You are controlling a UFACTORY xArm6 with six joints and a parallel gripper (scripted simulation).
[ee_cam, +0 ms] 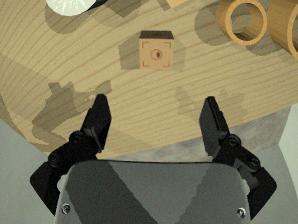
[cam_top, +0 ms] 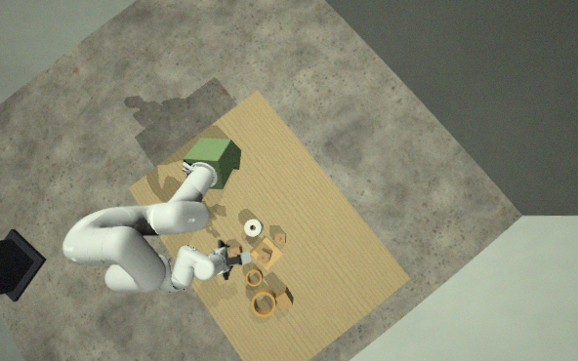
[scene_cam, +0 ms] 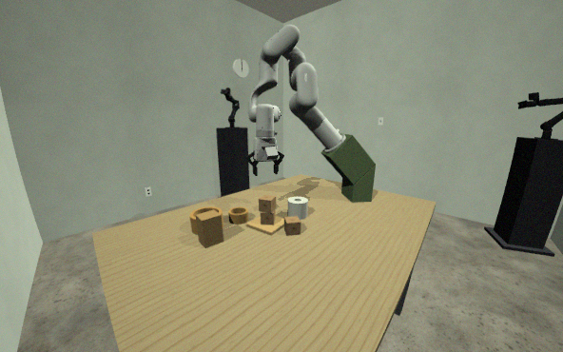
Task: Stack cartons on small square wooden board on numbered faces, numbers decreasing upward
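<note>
The carton is 15 cm below my hand. From my hand the other things lie so: square wooden board: 13 cm ahead, 8 cm to the left, 17 cm below; small wooden ring: 15 cm ahead, 5 cm to the right, 15 cm below; white paper roll: 15 cm to the left, 14 cm below.
</note>
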